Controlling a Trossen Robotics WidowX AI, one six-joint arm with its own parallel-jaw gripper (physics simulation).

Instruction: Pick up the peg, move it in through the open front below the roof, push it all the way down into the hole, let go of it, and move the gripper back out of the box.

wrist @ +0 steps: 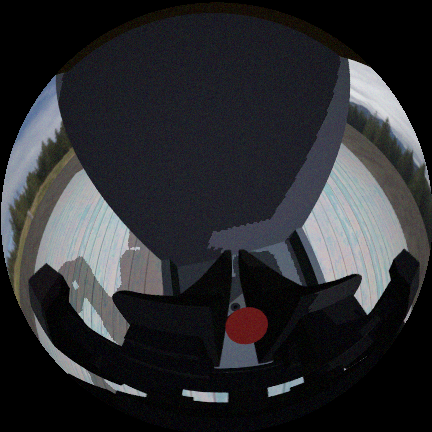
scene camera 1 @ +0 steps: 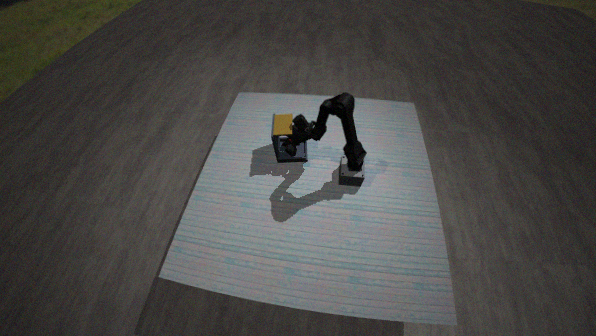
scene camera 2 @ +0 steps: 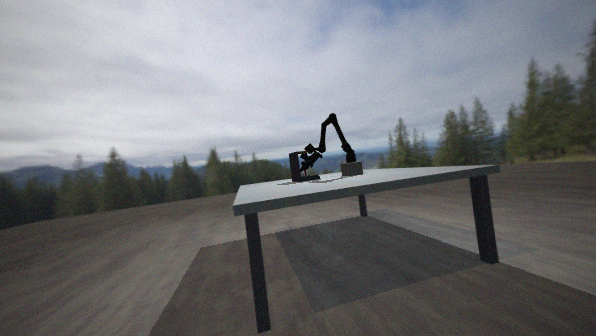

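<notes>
My gripper is shut on the peg, whose round red top shows between the fingers in the wrist view. The gripper is inside the open front of the dark box, below its yellow roof, low over the floor of the box. A strip of grey plate with a small dark screw shows between the fingers. The hole and the lower end of the peg are hidden by the fingers, so how deep the peg sits cannot be told.
The tall back wall of the box rises in front of the fingers, with low side rims left and right. The arm's grey base block stands right of the box on the pale striped table. Shadows of the arm fall across the tabletop.
</notes>
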